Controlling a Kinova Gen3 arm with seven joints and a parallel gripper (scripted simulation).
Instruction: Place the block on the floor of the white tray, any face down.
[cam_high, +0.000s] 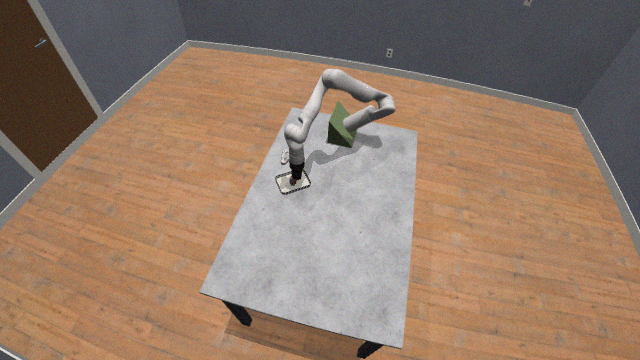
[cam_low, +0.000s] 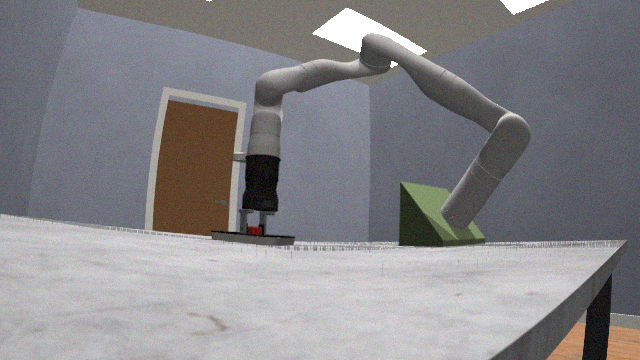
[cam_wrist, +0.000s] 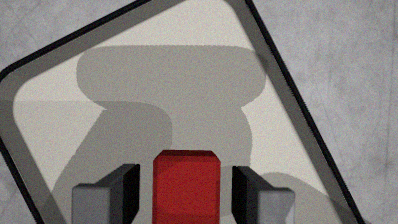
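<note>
The red block is 1 cm below my hand. Round my hand: white tray: 1 cm below.
</note>
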